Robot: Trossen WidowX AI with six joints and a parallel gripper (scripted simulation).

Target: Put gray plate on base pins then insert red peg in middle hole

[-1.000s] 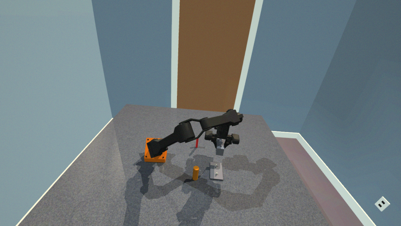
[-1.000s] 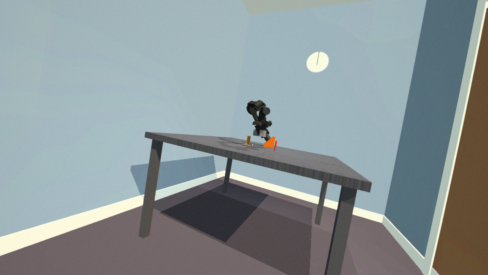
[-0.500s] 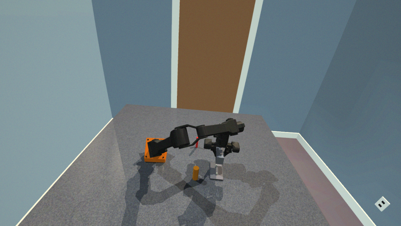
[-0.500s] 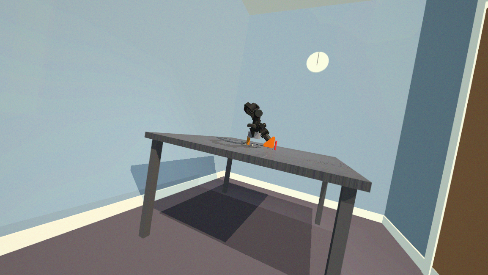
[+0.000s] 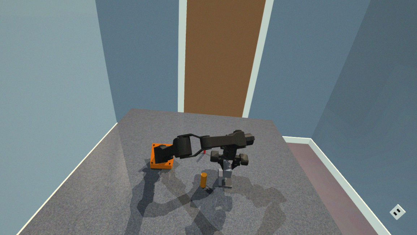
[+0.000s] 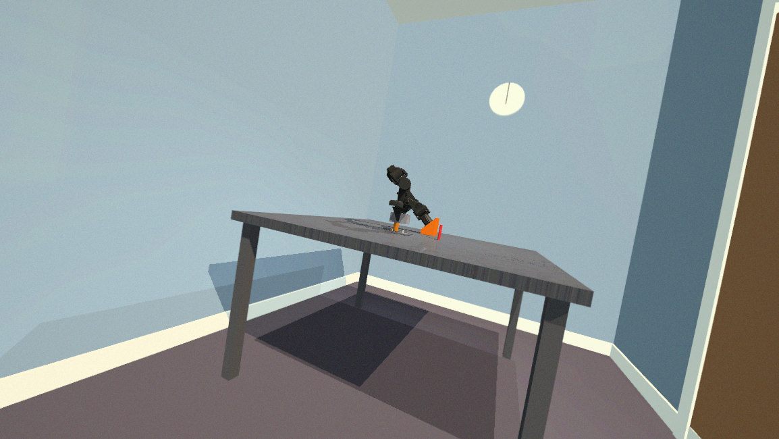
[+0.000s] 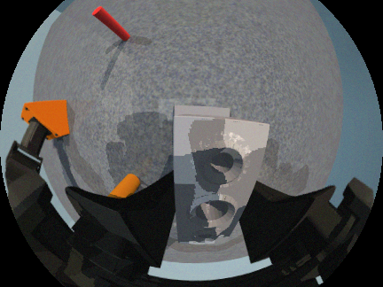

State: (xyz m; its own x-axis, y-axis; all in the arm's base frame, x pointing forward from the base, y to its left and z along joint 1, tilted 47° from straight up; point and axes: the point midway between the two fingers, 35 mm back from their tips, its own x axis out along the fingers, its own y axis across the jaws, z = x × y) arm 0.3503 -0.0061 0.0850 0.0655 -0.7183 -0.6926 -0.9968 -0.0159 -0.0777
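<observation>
My gripper tip is 50 mm above the base. Also, from my gripper tip: gray plate (30 mm above); then red peg (190 mm to the left, 120 mm behind, 20 mm below); then orange cylinder (120 mm behind, 60 mm to the right, 20 mm below).
</observation>
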